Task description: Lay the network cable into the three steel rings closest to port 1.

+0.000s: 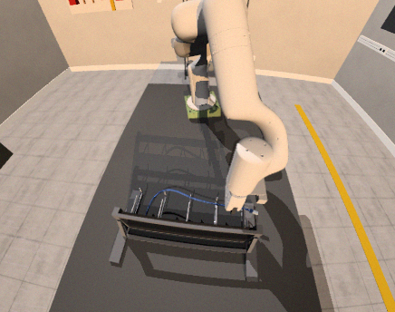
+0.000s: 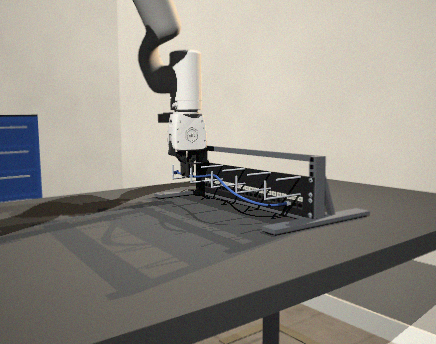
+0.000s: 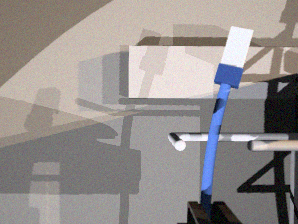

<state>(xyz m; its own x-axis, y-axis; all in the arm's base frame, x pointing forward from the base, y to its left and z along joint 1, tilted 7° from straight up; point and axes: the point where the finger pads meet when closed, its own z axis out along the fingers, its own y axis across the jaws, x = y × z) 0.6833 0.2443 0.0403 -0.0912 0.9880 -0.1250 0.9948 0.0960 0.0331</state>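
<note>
Now: the clear plug 1 cm ahead of my hand, 9 cm to the left of it and 2 cm below it. The rest, counted from my hand: patch-panel rack (11 cm ahead, 14 cm to the right, 2 cm below).
</note>
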